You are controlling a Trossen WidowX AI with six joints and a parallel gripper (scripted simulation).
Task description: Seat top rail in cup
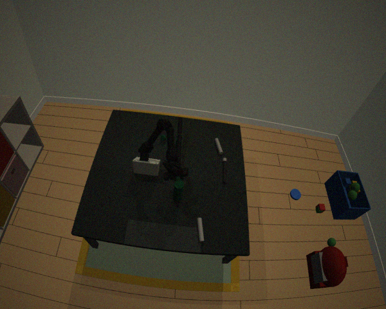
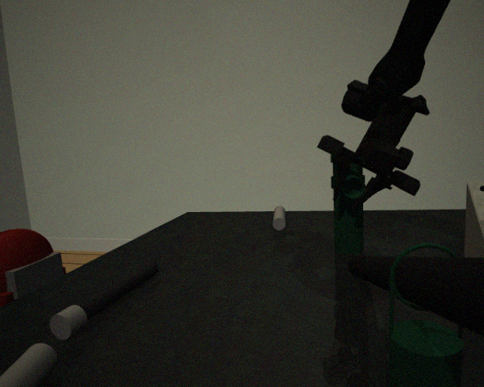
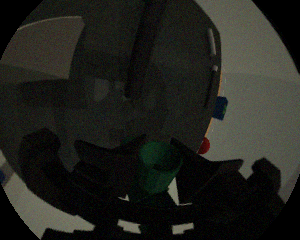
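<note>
My gripper tip is now 20 mm past the green rail-end cup, 20 mm to the left of it and 30 mm below it. The rest, counted from my gripper tip: green loop cap 110 mm behind, 500 mm to the left, 100 mm below.
</note>
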